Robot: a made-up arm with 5 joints. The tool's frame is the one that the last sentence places.
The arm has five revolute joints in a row. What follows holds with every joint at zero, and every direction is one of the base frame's.
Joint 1 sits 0.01 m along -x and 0.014 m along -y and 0.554 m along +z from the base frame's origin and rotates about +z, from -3.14 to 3.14 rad.
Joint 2 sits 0.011 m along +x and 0.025 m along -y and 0.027 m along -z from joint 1 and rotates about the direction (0, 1, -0.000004), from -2.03 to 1.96 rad.
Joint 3 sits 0.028 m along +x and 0.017 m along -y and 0.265 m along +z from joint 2 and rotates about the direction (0, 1, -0.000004), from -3.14 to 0.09 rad.
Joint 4 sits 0.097 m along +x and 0.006 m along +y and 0.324 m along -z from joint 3 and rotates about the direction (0, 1, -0.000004), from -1.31 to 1.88 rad.
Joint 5 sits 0.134 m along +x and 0.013 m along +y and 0.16 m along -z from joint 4 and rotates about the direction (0, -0.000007, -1), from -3.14 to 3.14 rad.
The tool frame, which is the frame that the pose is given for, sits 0.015 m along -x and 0.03 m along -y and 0.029 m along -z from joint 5; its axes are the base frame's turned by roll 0, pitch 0 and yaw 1.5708 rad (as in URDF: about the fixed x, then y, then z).
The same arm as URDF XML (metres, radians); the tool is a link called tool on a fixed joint. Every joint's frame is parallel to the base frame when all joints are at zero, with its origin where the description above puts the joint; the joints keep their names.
<robot name="arm">
<link name="base"/>
<link name="link1"/>
<link name="link2"/>
<link name="link3"/>
<link name="link4"/>
<link name="link5"/>
<link name="tool"/>
<joint name="joint 1" type="revolute"><parent link="base"/><child link="link1"/><origin xyz="-0.0100 -0.0140 0.5540" rpy="0.0000 0.0000 0.0000"/><axis xyz="0 0 1"/><limit lower="-3.1400" upper="3.1400"/></joint>
<joint name="joint 2" type="revolute"><parent link="link1"/><child link="link2"/><origin xyz="0.0110 -0.0250 -0.0270" rpy="0.0000 0.0000 0.0000"/><axis xyz="0 1 0"/><limit lower="-2.0300" upper="1.9600"/></joint>
<joint name="joint 3" type="revolute"><parent link="link2"/><child link="link3"/><origin xyz="0.0280 -0.0170 0.2650" rpy="0.0000 0.0000 0.0000"/><axis xyz="0 1 0"/><limit lower="-3.1400" upper="0.0900"/></joint>
<joint name="joint 4" type="revolute"><parent link="link3"/><child link="link4"/><origin xyz="0.0970 0.0060 -0.3240" rpy="0.0000 0.0000 0.0000"/><axis xyz="0 1 0"/><limit lower="-1.3100" upper="1.8800"/></joint>
<joint name="joint 5" type="revolute"><parent link="link4"/><child link="link5"/><origin xyz="0.1340 0.0130 -0.1600" rpy="0.0000 0.0000 0.0000"/><axis xyz="0 0 -1"/><limit lower="-3.1400" upper="3.1400"/></joint>
<joint name="tool_fixed" type="fixed"><parent link="link5"/><child link="tool"/><origin xyz="-0.0150 -0.0300 -0.0290" rpy="0.0000 0.0000 1.5708"/></joint>
</robot>

